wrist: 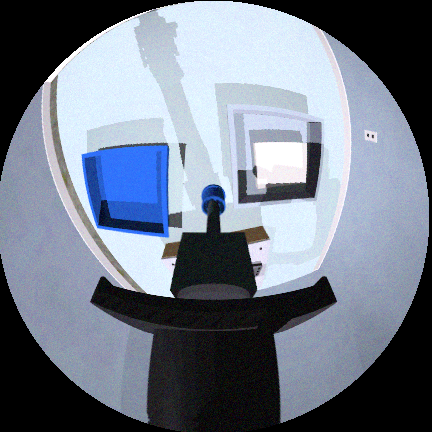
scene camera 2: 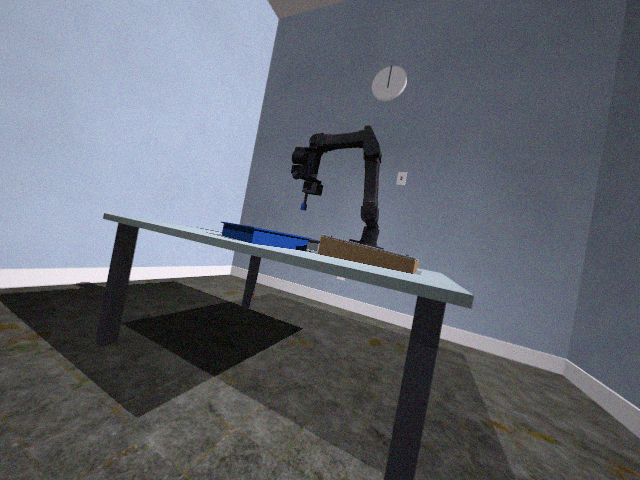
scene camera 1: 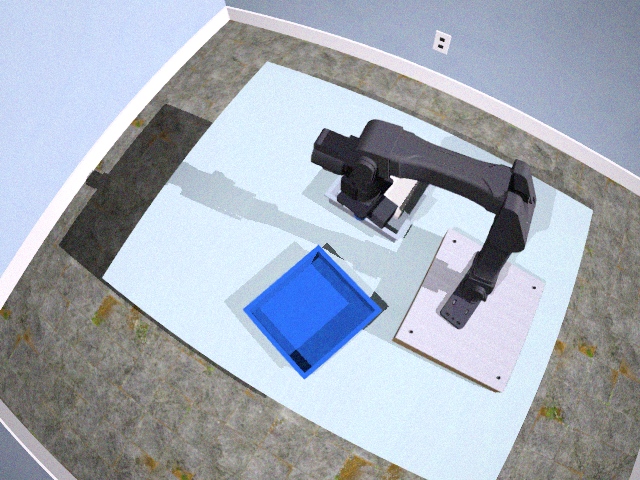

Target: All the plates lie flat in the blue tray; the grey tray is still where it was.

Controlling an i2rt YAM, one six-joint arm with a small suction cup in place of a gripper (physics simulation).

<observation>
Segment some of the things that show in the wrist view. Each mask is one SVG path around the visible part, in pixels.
My suction cup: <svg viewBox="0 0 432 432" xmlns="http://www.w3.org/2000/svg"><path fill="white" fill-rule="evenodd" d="M209 184L201 192L201 209L207 215L206 232L182 232L169 288L174 297L148 294L112 285L104 276L100 276L90 302L130 326L153 333L146 399L146 412L149 424L184 432L242 432L280 423L279 377L273 333L296 326L324 311L337 301L326 276L321 276L312 286L278 294L253 297L257 287L245 233L220 232L219 215L225 209L225 191L218 184Z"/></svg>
A blue tray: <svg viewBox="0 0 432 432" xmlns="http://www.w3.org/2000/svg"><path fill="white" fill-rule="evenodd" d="M167 145L119 147L81 154L87 197L97 228L168 237L169 148L167 148Z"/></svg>
</observation>
